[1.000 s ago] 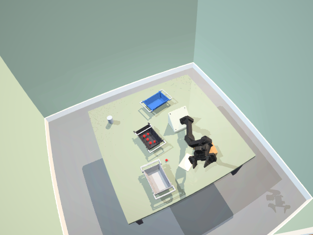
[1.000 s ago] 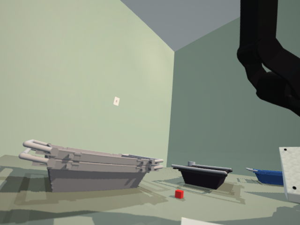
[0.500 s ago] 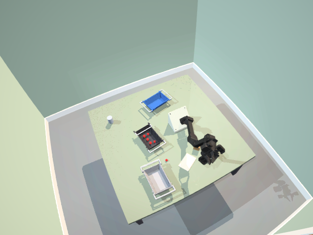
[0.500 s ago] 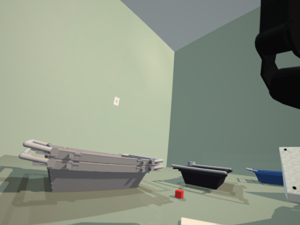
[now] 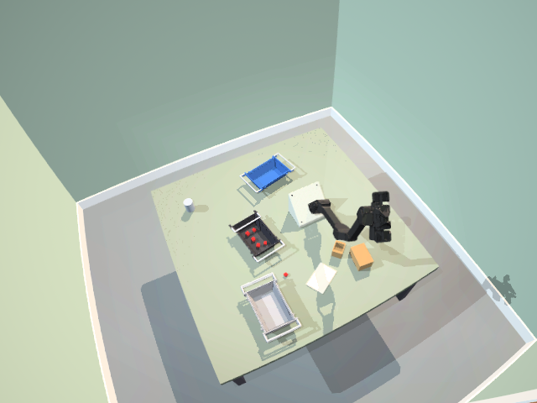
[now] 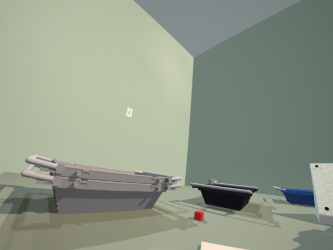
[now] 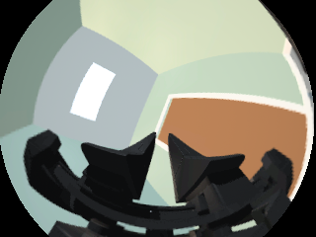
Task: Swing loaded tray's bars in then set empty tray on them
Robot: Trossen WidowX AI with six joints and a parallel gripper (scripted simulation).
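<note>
The blue tray is 91 cm to the right of my gripper tip, 62 cm below it and 3 cm ahead of it. Round my gripper tip: sheet 66 cm below, 16 cm to the right, 10 cm ahead.
</note>
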